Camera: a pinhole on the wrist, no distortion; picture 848 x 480 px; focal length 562.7 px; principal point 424.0 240.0 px. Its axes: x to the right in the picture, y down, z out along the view. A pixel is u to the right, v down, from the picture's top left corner.
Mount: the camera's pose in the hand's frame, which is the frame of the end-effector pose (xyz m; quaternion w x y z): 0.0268 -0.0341 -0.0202 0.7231 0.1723 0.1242 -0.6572
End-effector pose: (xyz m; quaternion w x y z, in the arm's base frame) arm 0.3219 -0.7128 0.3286 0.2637 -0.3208 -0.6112 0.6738
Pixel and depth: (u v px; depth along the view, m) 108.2 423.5 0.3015
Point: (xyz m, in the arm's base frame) 0.0114 -0.8607 0.3314
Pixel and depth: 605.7 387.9 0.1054
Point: 0.2348 -0.7032 0.4314
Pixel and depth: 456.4 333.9 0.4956
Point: -0.0673 -0.8960 0.5951
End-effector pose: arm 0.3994 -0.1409 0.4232 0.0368 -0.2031 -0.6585 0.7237
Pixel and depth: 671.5 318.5 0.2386
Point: 0.2427 -0.2399 0.6345
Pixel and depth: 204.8 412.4 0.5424
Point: 0.0597 -0.6256 0.4682
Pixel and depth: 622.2 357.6 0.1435
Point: 0.2880 -0.1921 0.5468
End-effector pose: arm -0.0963 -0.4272 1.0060 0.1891 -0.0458 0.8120 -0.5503
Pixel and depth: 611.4 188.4 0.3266
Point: -0.0438 -0.7323 1.1793
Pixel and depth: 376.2 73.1 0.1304
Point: -0.0540 -0.5407 1.0523
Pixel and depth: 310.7 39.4 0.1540
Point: -0.0252 -0.5571 1.0417
